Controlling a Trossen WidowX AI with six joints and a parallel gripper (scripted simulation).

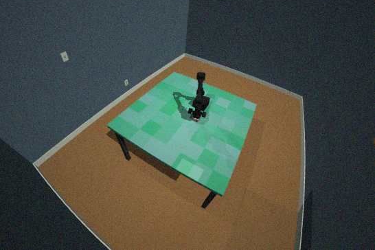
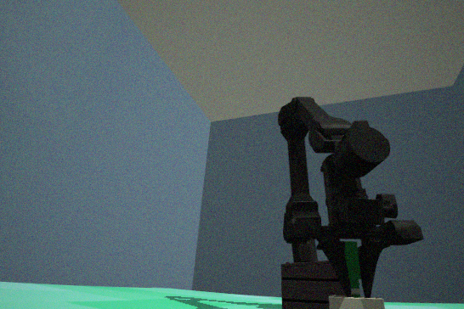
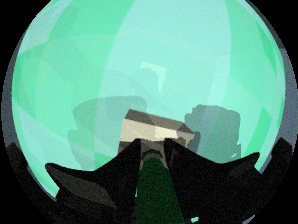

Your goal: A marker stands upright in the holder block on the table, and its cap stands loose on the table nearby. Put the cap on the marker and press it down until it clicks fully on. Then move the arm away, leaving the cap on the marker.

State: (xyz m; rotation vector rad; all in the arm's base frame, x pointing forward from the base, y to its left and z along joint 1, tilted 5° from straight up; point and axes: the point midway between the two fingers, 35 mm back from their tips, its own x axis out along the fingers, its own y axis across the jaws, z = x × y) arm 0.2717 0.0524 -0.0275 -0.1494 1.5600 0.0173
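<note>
The green marker lies 20 mm behind my gripper tip and 30 mm above it. Round my gripper tip: green cap 20 mm behind, 50 mm above; then pale holder block 20 mm behind, 20 mm below.
</note>
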